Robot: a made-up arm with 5 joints.
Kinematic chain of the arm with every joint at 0, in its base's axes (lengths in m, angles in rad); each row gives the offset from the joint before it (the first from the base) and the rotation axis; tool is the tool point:
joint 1: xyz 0 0 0.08 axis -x
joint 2: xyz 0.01 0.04 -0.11 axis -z
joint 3: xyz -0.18 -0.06 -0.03 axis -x
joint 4: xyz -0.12 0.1 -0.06 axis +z
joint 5: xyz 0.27 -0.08 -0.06 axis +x
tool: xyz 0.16 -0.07 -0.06
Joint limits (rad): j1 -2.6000..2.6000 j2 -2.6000..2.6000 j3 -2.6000..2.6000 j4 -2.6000..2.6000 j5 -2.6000..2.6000
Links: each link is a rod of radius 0.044 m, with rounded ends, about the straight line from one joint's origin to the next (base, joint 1, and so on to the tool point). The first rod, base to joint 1, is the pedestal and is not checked.
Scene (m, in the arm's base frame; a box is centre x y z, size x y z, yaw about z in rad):
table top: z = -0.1
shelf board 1: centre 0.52 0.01 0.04 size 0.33 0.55 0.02 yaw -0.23
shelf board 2: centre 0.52 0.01 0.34 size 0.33 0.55 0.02 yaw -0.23
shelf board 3: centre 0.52 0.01 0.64 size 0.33 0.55 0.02 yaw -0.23
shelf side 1: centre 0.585 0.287 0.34 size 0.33 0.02 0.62 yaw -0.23
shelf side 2: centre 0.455 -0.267 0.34 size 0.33 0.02 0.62 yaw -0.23
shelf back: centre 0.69 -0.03 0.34 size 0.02 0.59 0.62 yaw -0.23
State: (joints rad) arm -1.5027 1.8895 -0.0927 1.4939 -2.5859
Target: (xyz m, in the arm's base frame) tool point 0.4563 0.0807 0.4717
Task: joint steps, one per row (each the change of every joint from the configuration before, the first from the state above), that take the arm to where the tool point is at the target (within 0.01 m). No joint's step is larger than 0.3 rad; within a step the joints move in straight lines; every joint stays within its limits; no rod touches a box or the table.
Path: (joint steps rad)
1: 0.1623 -0.1665 -0.2461 -0.2140 -0.0035
2: 0.1624 -0.1664 -0.2461 -0.2141 -0.0036
3: 0.1623 -0.1665 -0.2460 -0.2140 -0.0035
4: 0.1623 -0.1664 -0.2461 -0.2140 -0.0035
5: -0.1301 -0.1573 0.2451 0.2030 0.0221
6: -0.1301 -0.1574 0.2451 0.2031 0.0221
7: -0.1301 -0.1573 0.2451 0.2030 0.0221
8: -0.1119 0.2487 0.0585 0.1608 -0.0221
9: -0.1119 0.2487 0.0586 0.1607 -0.0221
10: -0.1119 0.2487 0.0586 0.1608 -0.0221

